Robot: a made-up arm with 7 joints.
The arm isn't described. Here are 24 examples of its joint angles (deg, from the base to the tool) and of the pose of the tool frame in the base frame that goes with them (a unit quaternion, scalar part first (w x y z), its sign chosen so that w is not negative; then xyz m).
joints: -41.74 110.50 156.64 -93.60 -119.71 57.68 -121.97
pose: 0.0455 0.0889 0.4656 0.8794 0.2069 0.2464 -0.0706
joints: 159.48 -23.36 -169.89 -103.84 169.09 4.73 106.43
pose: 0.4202 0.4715 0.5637 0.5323 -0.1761 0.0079 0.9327
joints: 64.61 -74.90 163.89 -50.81 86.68 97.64 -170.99
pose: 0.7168 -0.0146 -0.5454 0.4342 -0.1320 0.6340 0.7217
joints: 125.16 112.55 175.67 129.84 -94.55 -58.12 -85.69
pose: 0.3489 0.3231 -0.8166 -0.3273 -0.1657 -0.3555 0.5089
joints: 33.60 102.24 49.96 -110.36 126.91 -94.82 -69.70
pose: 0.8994 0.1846 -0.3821 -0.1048 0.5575 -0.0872 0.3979
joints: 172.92 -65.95 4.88 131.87 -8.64 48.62 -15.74
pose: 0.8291 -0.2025 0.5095 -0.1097 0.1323 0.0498 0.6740
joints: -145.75 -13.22 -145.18 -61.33 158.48 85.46 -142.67
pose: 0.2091 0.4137 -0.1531 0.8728 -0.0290 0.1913 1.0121
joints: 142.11 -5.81 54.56 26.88 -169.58 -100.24 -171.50
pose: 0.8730 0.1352 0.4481 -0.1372 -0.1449 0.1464 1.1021
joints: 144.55 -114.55 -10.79 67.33 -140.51 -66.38 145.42
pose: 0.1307 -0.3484 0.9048 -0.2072 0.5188 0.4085 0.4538
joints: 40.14 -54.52 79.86 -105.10 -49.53 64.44 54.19
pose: 0.1906 -0.0951 -0.9256 0.3130 -0.1132 0.5023 0.6970
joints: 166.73 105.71 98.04 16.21 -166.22 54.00 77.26
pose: 0.7951 -0.2590 0.4419 0.3249 -0.8212 -0.1652 0.1503
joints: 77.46 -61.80 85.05 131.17 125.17 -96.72 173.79
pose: 0.4762 -0.7110 -0.4996 0.1343 -0.2063 0.1920 0.6246
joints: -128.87 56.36 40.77 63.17 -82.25 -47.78 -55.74
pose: 0.2345 -0.1463 -0.7823 0.5583 -0.1988 0.6990 0.6399
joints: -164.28 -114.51 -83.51 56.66 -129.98 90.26 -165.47
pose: 0.8584 0.1504 -0.0428 -0.4885 0.5749 -0.3426 0.0424
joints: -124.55 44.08 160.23 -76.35 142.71 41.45 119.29
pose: 0.8330 0.0751 0.3771 0.3979 -0.4747 0.4160 0.5740
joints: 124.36 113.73 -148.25 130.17 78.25 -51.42 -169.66
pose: 0.1803 0.1132 0.9764 -0.0354 -0.1778 -0.3691 0.5101
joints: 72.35 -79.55 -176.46 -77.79 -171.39 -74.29 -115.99
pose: 0.6085 0.7609 0.2146 -0.0684 -0.1991 0.6023 0.7868
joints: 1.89 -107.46 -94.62 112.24 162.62 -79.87 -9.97
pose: 0.5969 -0.5131 -0.4948 0.3684 -0.2889 0.2162 0.2603
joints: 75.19 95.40 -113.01 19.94 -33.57 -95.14 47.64
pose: 0.9540 -0.1560 0.2371 -0.0961 0.2144 -0.7625 0.2539
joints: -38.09 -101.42 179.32 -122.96 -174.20 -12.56 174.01
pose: 0.0692 0.3272 -0.9415 0.0413 -0.3163 -0.2481 0.6496
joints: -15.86 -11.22 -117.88 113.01 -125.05 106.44 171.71
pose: 0.3228 0.1127 0.8513 0.3980 -0.3061 0.0796 0.8430
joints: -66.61 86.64 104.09 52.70 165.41 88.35 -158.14
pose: 0.5909 0.7472 -0.1347 0.2727 0.4474 0.6480 0.5151
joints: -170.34 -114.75 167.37 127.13 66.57 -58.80 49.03
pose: 0.4880 0.2970 0.4737 -0.6702 0.2432 0.1140 0.0087
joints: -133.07 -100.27 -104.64 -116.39 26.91 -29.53 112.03
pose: 0.2009 0.2705 -0.6803 0.6509 0.4547 -0.0246 0.4011
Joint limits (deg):
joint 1: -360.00..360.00
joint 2: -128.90..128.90
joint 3: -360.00..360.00
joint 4: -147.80..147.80
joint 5: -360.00..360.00
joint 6: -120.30..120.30
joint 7: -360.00..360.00
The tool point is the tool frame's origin. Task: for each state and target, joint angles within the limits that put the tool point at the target. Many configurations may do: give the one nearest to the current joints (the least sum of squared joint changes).
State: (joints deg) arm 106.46 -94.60 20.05 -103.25 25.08 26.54 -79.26
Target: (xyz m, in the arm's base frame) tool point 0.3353 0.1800 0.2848
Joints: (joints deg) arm 125.15 -70.62 45.38 -134.37 23.64 14.74 -79.26
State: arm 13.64 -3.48 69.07 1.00 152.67 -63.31 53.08
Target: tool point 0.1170 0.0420 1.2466
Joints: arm 4.71 6.34 68.30 -23.29 145.80 -58.47 53.08
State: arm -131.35 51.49 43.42 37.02 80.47 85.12 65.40
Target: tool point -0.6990 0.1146 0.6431
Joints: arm -188.49 62.82 32.89 39.58 78.13 94.74 65.40
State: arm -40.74 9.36 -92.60 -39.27 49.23 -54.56 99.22
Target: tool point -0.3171 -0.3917 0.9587
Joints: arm -18.21 -26.27 -76.21 -48.43 51.10 -62.96 99.22
